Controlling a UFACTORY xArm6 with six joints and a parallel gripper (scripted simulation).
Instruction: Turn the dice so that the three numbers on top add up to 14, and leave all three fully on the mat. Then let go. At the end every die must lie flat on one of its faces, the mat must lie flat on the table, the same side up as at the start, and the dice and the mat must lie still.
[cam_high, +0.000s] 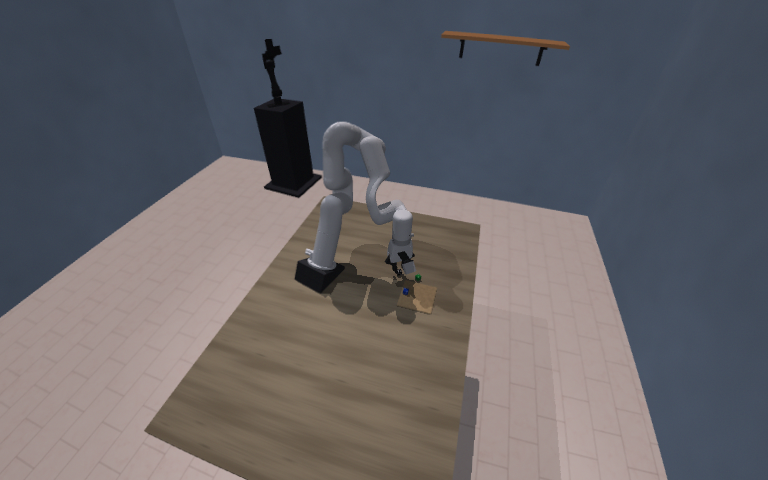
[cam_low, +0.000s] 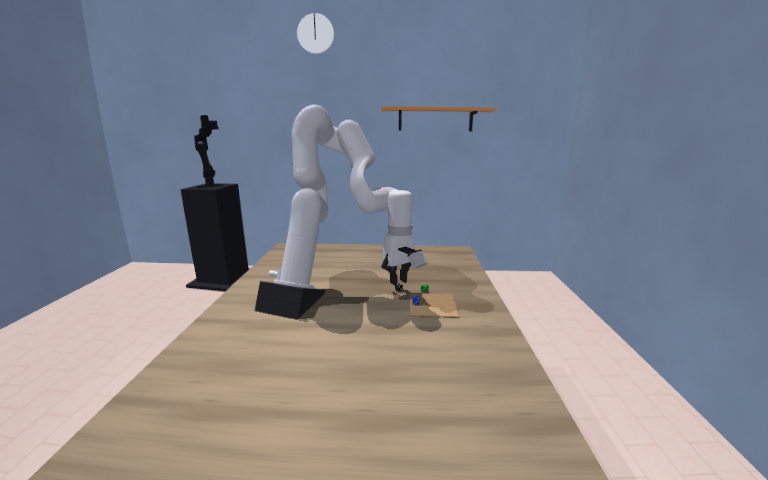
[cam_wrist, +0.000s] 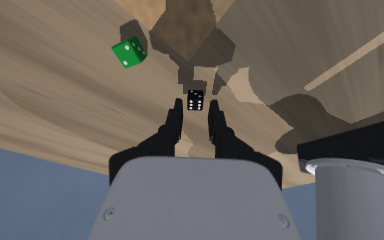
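My hand is 4 cm above the black die. The rest, counted from my hand: tan mat (12 cm ahead, 9 cm to the right, 4 cm below); then blue die (6 cm ahead, 9 cm to the right, 3 cm below); then green die (9 cm ahead, 1 cm to the left, 4 cm below).
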